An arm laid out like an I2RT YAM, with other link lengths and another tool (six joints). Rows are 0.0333 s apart.
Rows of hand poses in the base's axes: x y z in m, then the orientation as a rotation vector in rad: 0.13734 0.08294 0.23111 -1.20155 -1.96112 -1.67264; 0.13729 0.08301 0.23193 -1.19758 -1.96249 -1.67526; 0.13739 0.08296 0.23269 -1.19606 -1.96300 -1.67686; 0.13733 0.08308 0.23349 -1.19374 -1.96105 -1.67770; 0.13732 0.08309 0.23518 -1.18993 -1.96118 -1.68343; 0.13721 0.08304 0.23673 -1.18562 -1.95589 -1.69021; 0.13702 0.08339 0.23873 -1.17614 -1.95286 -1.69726; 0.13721 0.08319 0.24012 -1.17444 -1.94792 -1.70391; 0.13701 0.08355 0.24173 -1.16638 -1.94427 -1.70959; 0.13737 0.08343 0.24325 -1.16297 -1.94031 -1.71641; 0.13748 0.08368 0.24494 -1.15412 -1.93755 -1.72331; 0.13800 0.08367 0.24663 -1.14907 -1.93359 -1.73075; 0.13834 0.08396 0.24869 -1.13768 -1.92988 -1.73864; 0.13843 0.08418 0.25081 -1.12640 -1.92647 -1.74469; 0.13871 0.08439 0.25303 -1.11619 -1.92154 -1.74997; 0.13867 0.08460 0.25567 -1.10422 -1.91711 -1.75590; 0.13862 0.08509 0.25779 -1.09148 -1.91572 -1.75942; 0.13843 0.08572 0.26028 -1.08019 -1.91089 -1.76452
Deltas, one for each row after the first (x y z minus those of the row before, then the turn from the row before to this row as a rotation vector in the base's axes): -0.00005 0.00007 0.00082 0.00079 -0.00301 0.00158; 0.00010 -0.00005 0.00076 0.00046 -0.00154 0.00036; -0.00006 0.00012 0.00080 0.00212 0.00015 0.00142; -0.00001 0.00001 0.00169 0.00235 -0.00437 0.00026; -0.00011 -0.00005 0.00155 0.00634 -0.00228 0.00058; -0.00019 0.00035 0.00200 0.00623 -0.00446 0.00386; 0.00019 -0.00020 0.00139 0.00539 -0.00201 -0.00123; -0.00020 0.00036 0.00161 0.00592 -0.00308 0.00347; 0.00036 -0.00012 0.00152 0.00521 -0.00293 -0.00023; 0.00011 0.00025 0.00169 0.00581 -0.00454 0.00338; 0.00052 -0.00001 0.00169 0.00577 -0.00364 0.00060; 0.00034 0.00029 0.00206 0.00729 -0.00520 0.00473; 0.00009 0.00022 0.00212 0.00659 -0.00419 0.00541; 0.00028 0.00021 0.00222 0.00714 -0.00275 0.00515; -0.00004 0.00021 0.00264 0.00740 -0.00381 0.00599; -0.00005 0.00049 0.00212 0.00495 -0.00403 0.00726; -0.00019 0.00063 0.00249 0.00727 -0.00302 0.00590
